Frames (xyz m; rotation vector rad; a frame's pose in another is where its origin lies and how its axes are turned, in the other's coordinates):
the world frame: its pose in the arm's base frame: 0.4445 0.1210 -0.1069 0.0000 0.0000 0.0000
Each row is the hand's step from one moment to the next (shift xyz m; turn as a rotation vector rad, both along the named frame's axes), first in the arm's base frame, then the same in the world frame.
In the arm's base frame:
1: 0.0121 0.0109 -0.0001 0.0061 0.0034 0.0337
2: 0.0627 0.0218 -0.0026 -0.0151 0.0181 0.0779
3: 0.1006 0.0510 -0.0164 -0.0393 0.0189 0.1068
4: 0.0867 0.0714 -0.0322 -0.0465 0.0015 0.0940
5: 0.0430 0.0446 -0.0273 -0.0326 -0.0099 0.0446
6: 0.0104 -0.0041 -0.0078 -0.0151 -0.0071 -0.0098
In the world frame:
1: 0.0121 0.0109 -0.0001 0.0061 0.0034 0.0337
2: 0.0627 0.0218 -0.0026 -0.0151 0.0181 0.0779
3: 0.1006 0.0510 -0.0164 -0.0393 0.0189 0.1068
4: 0.0867 0.0714 -0.0322 -0.0465 0.0015 0.0940
5: 0.0430 0.0446 -0.0273 -0.0326 -0.0099 0.0446
6: 0.0104 -0.0041 -0.0078 -0.0151 -0.0071 -0.0098

